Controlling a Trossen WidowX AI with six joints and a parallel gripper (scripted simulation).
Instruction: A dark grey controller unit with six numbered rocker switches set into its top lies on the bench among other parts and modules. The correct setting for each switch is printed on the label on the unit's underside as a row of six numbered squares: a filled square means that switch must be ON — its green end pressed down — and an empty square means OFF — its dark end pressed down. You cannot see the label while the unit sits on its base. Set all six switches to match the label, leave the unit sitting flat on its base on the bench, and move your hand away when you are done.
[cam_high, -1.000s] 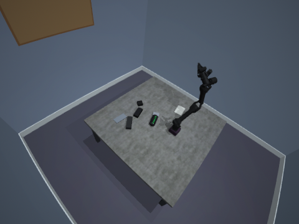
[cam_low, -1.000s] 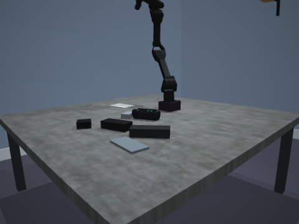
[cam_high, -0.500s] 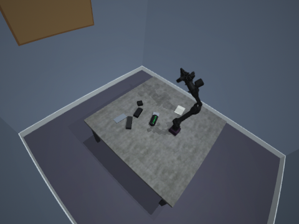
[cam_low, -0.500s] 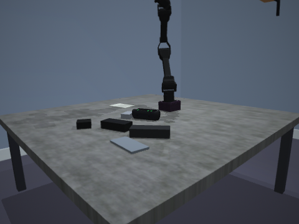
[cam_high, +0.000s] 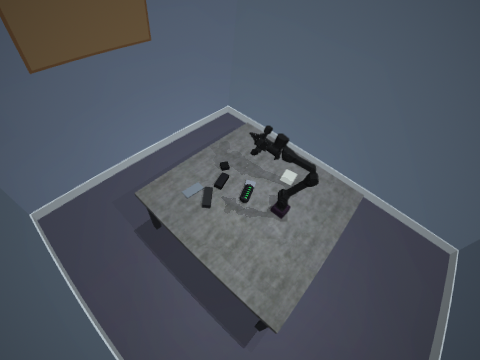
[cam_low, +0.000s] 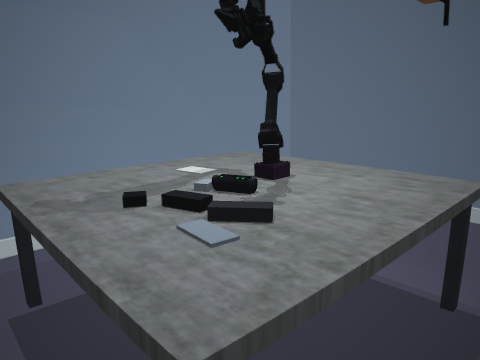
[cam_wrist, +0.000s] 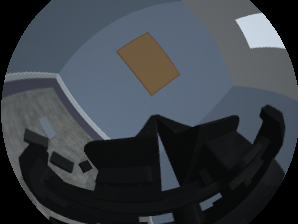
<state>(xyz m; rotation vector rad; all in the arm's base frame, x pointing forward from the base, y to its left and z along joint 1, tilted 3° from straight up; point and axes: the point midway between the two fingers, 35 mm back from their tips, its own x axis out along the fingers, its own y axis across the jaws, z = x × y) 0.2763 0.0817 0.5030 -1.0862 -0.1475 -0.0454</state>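
Right now the grey block is 54 cm below my gripper tip, 10 cm to the right of it and 2 cm behind it. From my gripper tip the other things lie so: white sheet: 55 cm below, 40 cm to the right, 20 cm behind; flat grey plate: 55 cm below, 25 cm to the left, 25 cm ahead; black cube: 54 cm below, 25 cm ahead, 10 cm to the right.
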